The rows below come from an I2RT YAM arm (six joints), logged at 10 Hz.
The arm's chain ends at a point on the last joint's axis. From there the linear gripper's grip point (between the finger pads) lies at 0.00 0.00 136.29 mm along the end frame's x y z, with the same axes.
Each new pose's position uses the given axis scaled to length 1; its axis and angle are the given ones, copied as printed.
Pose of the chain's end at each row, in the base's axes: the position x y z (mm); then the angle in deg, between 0 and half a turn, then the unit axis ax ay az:
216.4 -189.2 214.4 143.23 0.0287 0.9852 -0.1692
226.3 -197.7 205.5 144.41 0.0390 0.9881 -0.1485
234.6 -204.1 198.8 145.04 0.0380 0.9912 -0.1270
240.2 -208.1 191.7 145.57 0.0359 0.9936 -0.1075
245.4 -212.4 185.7 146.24 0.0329 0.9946 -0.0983
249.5 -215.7 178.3 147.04 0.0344 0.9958 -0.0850
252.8 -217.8 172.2 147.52 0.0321 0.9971 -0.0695
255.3 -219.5 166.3 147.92 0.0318 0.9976 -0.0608
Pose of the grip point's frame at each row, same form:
295.6 -232.5 112.3 143.23 0.0287 0.9852 -0.1692
303.2 -237.1 100.1 144.41 0.0390 0.9881 -0.1485
310.8 -238.3 91.1 145.04 0.0380 0.9912 -0.1270
315.8 -237.4 82.2 145.57 0.0359 0.9936 -0.1075
319.9 -239.3 74.8 146.24 0.0329 0.9946 -0.0983
322.6 -239.5 65.8 147.04 0.0344 0.9958 -0.0850
325.2 -237.6 58.4 147.52 0.0321 0.9971 -0.0695
327.0 -237.1 51.8 147.92 0.0318 0.9976 -0.0608

